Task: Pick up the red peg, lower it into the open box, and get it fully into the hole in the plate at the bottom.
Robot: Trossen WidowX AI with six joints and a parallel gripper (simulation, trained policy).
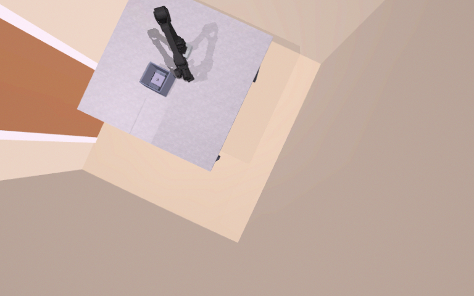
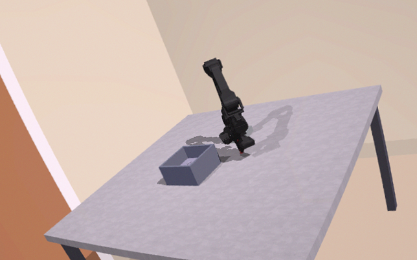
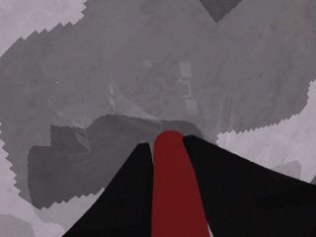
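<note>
Right now my gripper tip is 18 cm to the left of the plate, 15 cm short of it and 4 cm below it. From my gripper tip the other things lie so: grey box 18 cm to the right, 15 cm ahead, 2 cm above; then red peg 3 cm above, 1 cm to the left.
</note>
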